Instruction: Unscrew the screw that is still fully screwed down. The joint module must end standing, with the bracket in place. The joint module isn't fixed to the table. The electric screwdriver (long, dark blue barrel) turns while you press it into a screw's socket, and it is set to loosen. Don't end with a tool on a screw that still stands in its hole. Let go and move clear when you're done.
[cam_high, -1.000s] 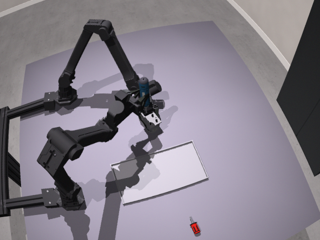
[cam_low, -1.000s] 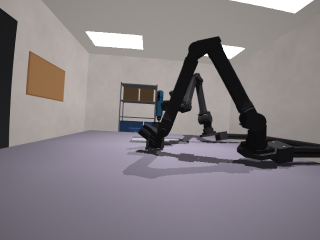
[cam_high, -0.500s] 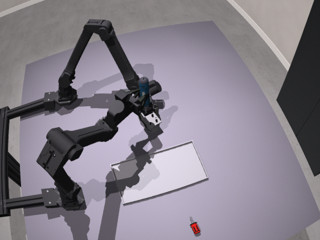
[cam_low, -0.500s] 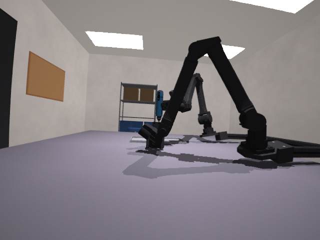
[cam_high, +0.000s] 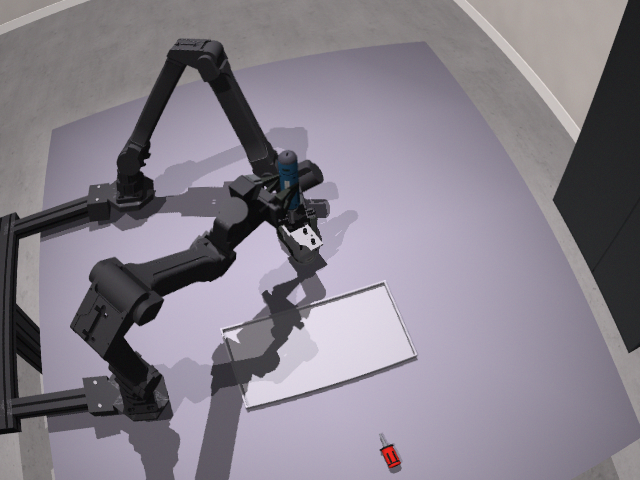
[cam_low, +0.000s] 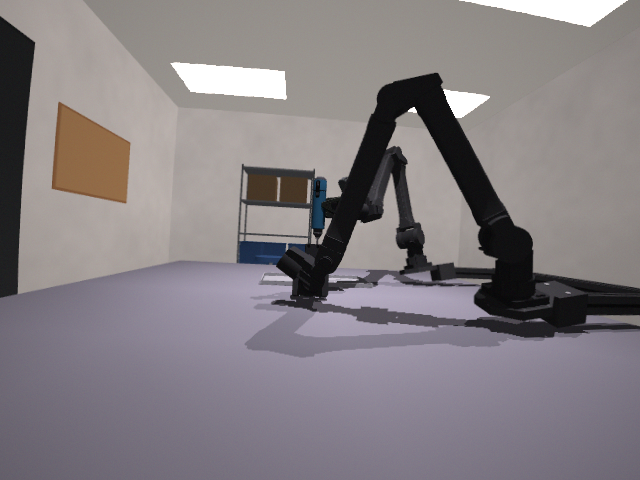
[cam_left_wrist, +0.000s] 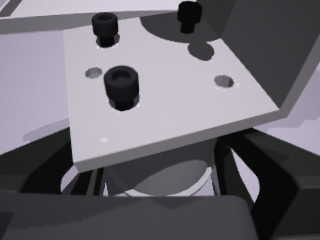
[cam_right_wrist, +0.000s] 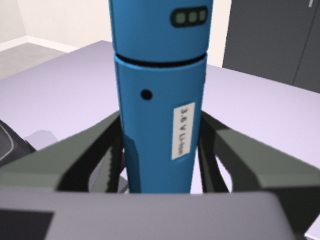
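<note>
The joint module body is 10 mm above my left hand. Also, from my left hand: white tray (20 mm behind, 260 mm to the right, 20 mm below); then white bracket (50 mm above); then red hand screwdriver (80 mm ahead, 570 mm to the right, 10 mm below).
</note>
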